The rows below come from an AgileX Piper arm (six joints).
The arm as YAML. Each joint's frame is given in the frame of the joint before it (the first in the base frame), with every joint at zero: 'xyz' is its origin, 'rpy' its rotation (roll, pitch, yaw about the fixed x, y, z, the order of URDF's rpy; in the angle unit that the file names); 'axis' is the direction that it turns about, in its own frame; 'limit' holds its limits. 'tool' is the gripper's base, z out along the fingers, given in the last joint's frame.
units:
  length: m
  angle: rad
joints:
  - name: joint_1
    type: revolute
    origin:
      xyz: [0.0, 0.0, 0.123]
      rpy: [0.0, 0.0, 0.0]
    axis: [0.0, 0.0, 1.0]
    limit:
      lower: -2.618
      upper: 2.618
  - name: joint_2
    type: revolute
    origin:
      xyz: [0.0, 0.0, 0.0]
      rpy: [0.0, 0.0, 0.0]
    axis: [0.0, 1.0, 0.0]
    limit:
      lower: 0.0
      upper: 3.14
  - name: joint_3
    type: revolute
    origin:
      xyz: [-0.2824, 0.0, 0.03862]
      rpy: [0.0, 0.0, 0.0]
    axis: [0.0, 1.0, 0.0]
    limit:
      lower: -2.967
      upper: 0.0
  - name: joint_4
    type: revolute
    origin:
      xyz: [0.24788, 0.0, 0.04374]
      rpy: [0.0, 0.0, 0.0]
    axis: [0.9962, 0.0, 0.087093]
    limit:
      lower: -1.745
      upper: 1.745
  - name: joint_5
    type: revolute
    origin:
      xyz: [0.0, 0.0, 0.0]
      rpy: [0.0, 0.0, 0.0]
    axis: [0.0, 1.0, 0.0]
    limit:
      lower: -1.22
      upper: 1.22
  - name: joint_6
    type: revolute
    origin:
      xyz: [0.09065, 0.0, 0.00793]
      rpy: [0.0, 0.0, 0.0]
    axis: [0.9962, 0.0, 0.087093]
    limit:
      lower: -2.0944
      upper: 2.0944
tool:
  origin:
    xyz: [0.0, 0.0, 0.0]
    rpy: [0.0, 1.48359, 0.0]
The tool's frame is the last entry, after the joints.
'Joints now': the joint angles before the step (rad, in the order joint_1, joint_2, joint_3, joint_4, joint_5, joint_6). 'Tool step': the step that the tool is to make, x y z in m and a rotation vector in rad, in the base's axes. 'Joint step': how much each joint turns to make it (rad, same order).
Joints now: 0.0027 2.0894 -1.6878 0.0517 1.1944 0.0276
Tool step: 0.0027 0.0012 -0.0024 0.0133 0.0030 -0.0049
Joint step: 0.0000 0.0132 -0.0127 0.0139 0.0024 0.0008
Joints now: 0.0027 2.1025 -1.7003 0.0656 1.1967 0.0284
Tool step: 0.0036 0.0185 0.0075 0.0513 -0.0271 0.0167
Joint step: 0.0325 0.0002 -0.0284 0.0532 0.0002 0.0000
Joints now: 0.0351 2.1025 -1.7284 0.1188 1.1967 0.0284
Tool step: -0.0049 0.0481 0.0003 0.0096 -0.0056 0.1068
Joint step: 0.1103 -0.0002 -0.0003 0.0097 -0.0060 0.0000
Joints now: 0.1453 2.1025 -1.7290 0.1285 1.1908 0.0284
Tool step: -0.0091 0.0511 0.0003 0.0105 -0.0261 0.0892
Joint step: 0.1195 0.0000 0.0002 0.0034 -0.0312 0.0258
